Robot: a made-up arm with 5 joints.
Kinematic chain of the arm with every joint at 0, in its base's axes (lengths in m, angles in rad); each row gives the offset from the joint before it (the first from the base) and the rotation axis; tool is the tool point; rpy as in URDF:
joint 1: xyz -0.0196 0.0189 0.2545 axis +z
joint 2: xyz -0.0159 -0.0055 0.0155 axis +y
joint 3: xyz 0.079 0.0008 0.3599 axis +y
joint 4: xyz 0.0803 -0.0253 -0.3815 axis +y
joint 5: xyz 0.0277 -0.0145 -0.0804 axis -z
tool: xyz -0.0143 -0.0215 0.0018 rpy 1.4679 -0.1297 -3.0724
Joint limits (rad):
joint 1: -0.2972..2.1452
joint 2: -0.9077..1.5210
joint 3: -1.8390..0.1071
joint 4: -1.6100..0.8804
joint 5: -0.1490..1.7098
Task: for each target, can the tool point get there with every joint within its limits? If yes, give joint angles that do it. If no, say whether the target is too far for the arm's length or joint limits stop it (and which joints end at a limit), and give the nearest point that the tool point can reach.
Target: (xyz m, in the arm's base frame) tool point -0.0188 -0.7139 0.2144
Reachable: no: joint limits stop it (at a limit: joint 2, joint 3, joint 5) | nearest point -0.0195 -0.1171 0.1592 | short by 0.599 m
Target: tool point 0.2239 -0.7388 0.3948
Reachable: no: joint limits stop it (at a limit: joint 1, joint 5) | nearest point 0.3953 -0.1792 0.3948 | short by 0.585 m
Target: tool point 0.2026 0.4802 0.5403
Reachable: yes | joints 1.2315 0.0633 -1.0679 -1.2466 0.5199
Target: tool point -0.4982 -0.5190 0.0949
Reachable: no: joint limits stop it (at a limit: joint 2, joint 3, joint 5) | nearest point -0.1101 -0.0828 0.1431 | short by 0.586 m
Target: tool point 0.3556 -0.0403 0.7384
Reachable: yes | joints 0.0150 -0.2985 -1.1375 -1.1478 0.0810
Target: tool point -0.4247 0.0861 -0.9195
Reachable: no: too far | nearest point -0.1694 0.3008 -0.2590 | short by 0.740 m
